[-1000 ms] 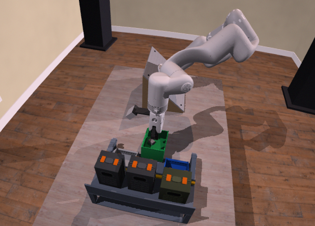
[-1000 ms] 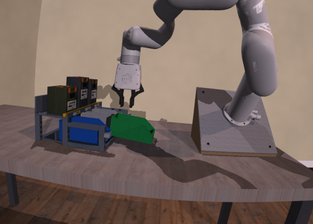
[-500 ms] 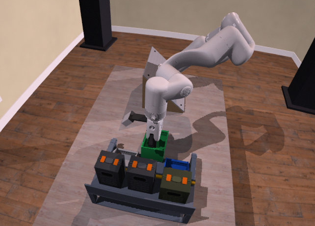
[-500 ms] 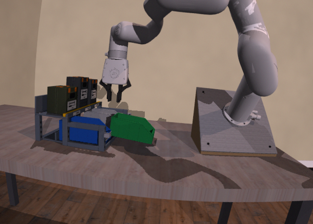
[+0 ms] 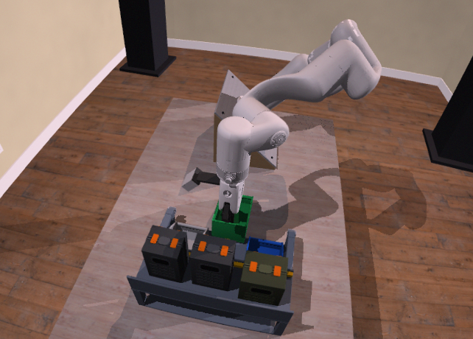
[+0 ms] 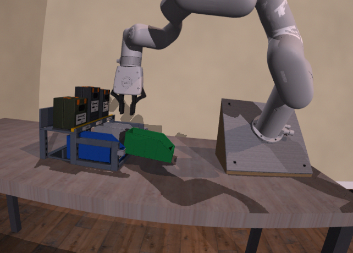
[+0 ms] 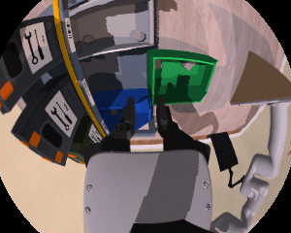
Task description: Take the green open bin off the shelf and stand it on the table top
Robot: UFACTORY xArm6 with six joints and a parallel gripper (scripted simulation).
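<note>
Now: the green open bin 12 cm below my hand, 9 cm behind it and 1 cm to the right of it. Round my hand: grey bin (12 cm below, 11 cm to the right, 7 cm ahead); then olive box (16 cm ahead, 13 cm to the left, 1 cm below); then blue bin (12 cm to the left, 12 cm below, 6 cm ahead).
</note>
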